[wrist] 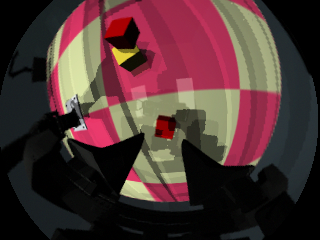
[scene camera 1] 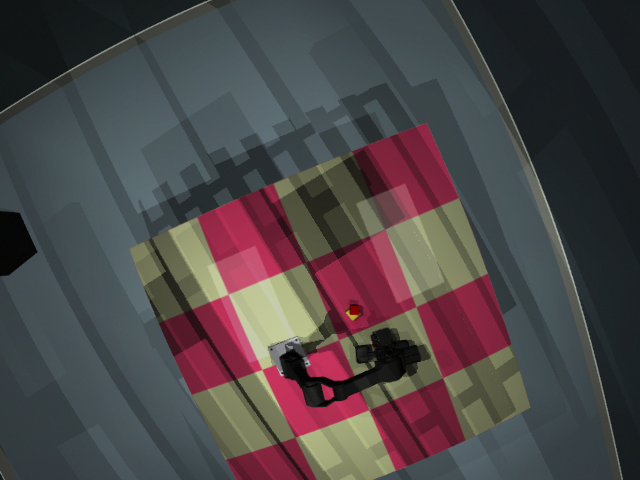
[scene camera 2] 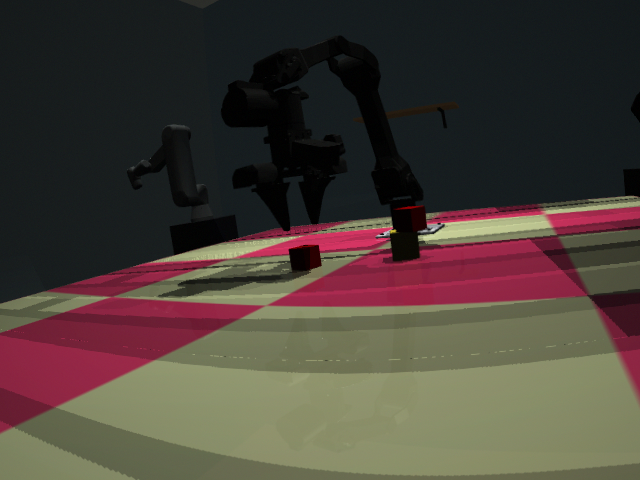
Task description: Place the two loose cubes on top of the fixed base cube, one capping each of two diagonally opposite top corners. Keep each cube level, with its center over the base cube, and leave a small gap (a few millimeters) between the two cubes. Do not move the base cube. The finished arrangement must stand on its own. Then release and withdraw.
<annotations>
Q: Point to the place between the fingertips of my gripper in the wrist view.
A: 163, 139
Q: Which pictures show my gripper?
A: The wrist view, scene camera 1 and scene camera 2: all of them.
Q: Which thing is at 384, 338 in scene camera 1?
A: My gripper.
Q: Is my gripper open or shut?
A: Open.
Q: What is my gripper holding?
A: Nothing.
</annotations>
